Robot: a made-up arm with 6 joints. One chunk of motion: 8 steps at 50 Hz.
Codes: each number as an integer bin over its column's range. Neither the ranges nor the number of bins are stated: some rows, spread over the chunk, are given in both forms.
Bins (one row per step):
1: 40 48 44 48 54 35
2: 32 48 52 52 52 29
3: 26 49 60 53 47 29
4: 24 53 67 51 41 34
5: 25 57 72 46 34 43
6: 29 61 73 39 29 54
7: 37 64 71 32 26 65
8: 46 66 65 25 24 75
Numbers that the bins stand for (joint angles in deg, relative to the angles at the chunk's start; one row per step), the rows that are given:
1: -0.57 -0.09 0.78 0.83 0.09 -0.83
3: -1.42 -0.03 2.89 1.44 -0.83 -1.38
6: -1.24 0.71 4.60 -0.27 -3.20 0.90
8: -0.20 1.01 3.55 -1.97 -3.86 2.82
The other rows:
2: -1.06 -0.09 1.83 1.31 -0.17 -1.38
4: -1.55 0.22 3.81 1.19 -1.62 -0.93
5: -1.48 0.46 4.47 0.58 -2.54 -0.10
7: -0.75 0.89 4.33 -1.12 -3.60 1.91

